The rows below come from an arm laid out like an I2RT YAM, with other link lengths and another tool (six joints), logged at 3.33 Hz.
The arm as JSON. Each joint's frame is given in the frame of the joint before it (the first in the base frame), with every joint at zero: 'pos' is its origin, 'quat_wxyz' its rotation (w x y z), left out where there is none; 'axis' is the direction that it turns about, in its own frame. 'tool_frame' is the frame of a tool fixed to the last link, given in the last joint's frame.
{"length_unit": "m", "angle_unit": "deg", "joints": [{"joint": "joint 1", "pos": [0.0, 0.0, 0.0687], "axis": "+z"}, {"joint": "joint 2", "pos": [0.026, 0.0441, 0.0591], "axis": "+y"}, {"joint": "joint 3", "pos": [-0.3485, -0.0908, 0.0], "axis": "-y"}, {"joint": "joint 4", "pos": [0.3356, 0.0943, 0.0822], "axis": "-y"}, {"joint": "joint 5", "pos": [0.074, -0.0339, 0.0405], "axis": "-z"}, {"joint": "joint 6", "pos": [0.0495, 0.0, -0.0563], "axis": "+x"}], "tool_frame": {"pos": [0.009, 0.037, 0.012], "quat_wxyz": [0.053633, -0.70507, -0.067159, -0.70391]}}
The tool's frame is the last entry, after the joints.
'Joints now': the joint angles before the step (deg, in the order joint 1, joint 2, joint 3, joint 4, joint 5, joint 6). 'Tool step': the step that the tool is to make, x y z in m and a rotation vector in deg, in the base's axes. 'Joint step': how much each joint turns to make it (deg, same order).
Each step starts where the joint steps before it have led.
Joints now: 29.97 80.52 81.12 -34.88 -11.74 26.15
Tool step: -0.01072 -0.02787 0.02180 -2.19 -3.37 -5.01
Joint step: -2.29 -3.54 0.76 -2.65 4.22 -1.48
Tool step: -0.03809 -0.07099 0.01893 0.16 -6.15 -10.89
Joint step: -7.36 -11.37 -5.87 0.16 4.24 -0.28
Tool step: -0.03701 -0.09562 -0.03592 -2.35 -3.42 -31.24
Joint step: -12.49 -14.24 -13.34 1.29 18.24 5.41
